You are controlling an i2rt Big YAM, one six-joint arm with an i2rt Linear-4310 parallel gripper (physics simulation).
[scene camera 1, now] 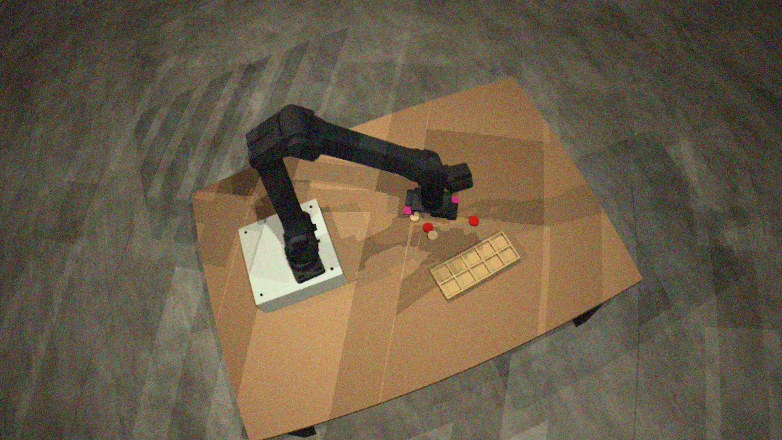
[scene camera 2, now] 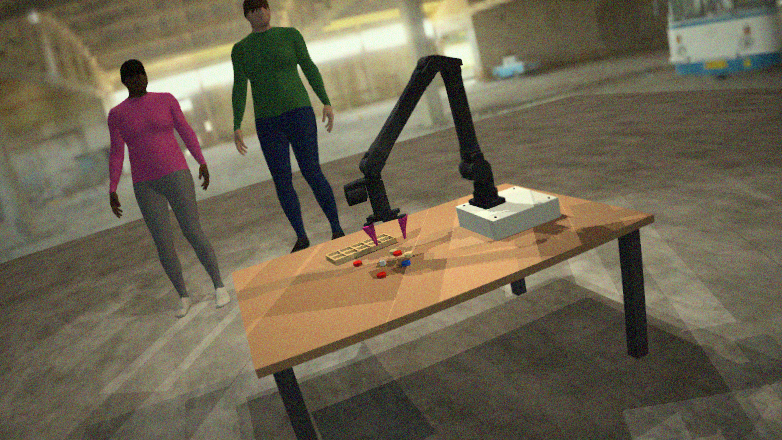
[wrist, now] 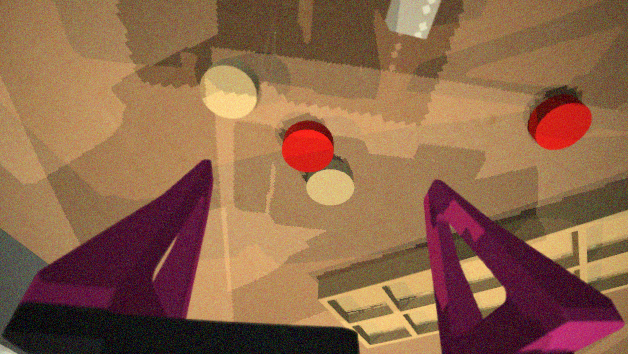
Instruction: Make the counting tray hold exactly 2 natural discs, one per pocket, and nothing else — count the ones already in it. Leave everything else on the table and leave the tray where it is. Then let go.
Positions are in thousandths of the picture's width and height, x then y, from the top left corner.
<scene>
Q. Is my gripper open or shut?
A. Open.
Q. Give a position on a counting tray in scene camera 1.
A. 608,603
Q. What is my gripper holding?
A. Nothing.
</scene>
